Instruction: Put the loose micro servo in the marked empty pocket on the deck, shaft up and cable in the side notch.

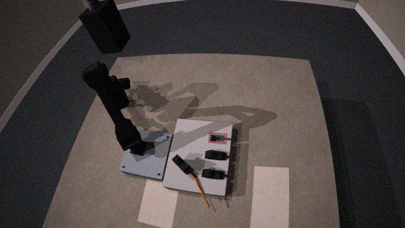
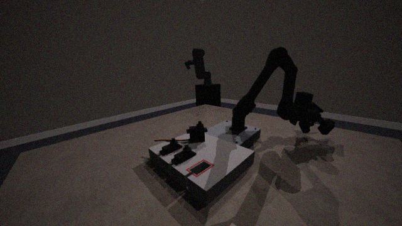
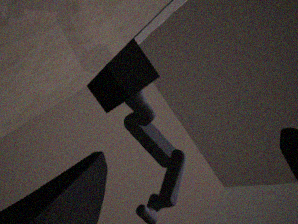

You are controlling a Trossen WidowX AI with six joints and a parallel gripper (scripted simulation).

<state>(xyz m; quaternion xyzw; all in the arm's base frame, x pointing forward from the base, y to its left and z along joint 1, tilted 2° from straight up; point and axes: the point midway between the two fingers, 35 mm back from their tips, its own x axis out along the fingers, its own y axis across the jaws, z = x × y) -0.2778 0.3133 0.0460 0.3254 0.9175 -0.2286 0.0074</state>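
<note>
Now: the deck 53 cm ahead of my gripper tip, 32 cm to the right of it and 7 cm below it.
</note>
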